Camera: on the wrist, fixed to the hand. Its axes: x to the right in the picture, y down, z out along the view.
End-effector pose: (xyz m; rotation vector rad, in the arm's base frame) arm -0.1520 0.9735 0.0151 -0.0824 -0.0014 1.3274
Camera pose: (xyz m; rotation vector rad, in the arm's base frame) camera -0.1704 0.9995 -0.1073 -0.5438 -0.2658 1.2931
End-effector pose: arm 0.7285 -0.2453 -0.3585 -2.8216 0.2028 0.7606
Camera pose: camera 0.8027 -0.3064 -0.2762 2.7990 -0.0141 -0.6757
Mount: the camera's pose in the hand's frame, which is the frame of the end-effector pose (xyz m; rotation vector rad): 0.0264 0.0315 -0.1196 -0.4890 0.0717 -0.0067
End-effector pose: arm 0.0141 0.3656 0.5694 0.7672 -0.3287 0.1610
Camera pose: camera 0.0584 0.4727 0.5188 0.2782 -0.2818 0.0953
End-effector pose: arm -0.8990 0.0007 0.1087 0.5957 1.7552 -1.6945
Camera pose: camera -0.9103 0.1192 0.0659 0.4297 2.1226 -1.1884
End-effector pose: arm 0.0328 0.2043 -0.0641 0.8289 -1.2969 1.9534
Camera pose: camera -0.0259 0.3112 -0.0975 0.5127 -1.6289 1.5419
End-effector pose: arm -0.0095 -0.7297 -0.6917 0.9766 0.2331 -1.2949
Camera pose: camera 0.0696 -0.6641 -0.7654 0.6030 0.5792 -1.1347
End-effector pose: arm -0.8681 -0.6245 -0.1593 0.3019 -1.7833 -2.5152
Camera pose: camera -0.8745 -0.7502 -0.1714 0.3624 -1.0895 -2.7895
